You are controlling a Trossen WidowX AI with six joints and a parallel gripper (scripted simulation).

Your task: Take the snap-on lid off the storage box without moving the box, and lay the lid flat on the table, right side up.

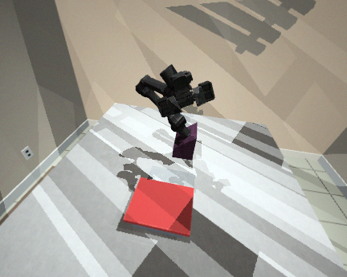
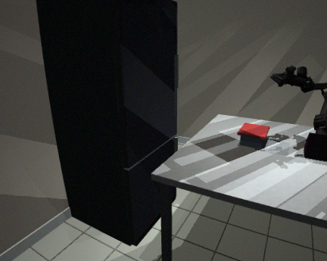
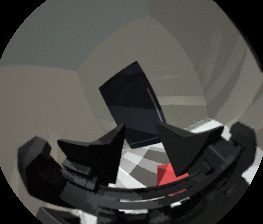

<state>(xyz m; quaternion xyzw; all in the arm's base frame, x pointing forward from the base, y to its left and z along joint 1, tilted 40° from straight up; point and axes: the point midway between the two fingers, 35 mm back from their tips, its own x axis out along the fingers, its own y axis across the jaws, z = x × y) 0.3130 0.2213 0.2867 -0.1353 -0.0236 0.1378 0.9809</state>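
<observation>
The lid lies 40 cm below my gripper tip, 7 cm ahead of it and 5 cm to the right of it. Round my gripper tip: storage box (44 cm below, 7 cm ahead, 5 cm to the right).
</observation>
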